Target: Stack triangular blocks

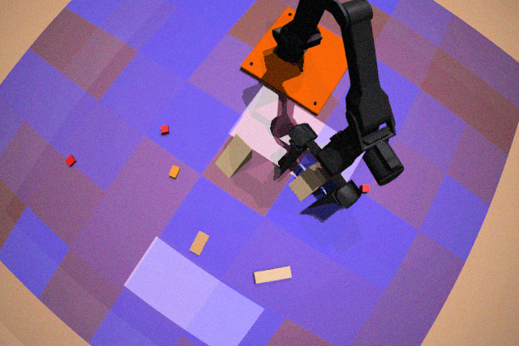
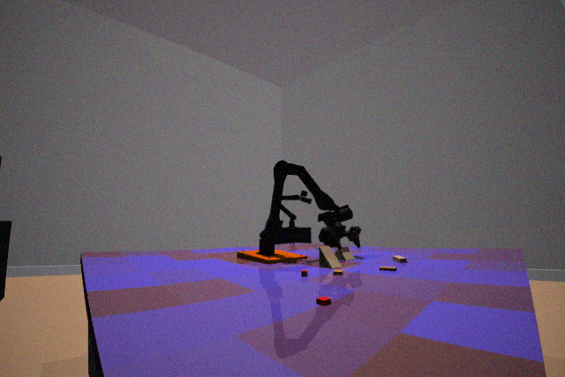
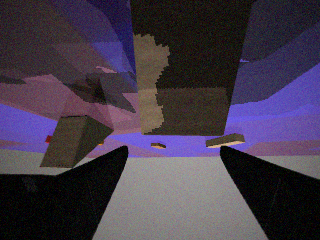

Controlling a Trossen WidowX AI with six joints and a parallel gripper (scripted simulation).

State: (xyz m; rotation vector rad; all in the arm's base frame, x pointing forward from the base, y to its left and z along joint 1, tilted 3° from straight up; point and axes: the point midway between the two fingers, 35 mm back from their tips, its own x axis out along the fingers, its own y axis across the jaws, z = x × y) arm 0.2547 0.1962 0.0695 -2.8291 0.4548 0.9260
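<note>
My gripper tip is now 14 cm to the left of the triangular block and 3 cm above it. From my gripper tip the other things lie so: long pale plank (17 cm ahead, 6 cm to the left, 4 cm below); small tan plank (20 cm ahead, 10 cm to the right, 4 cm below).
</note>
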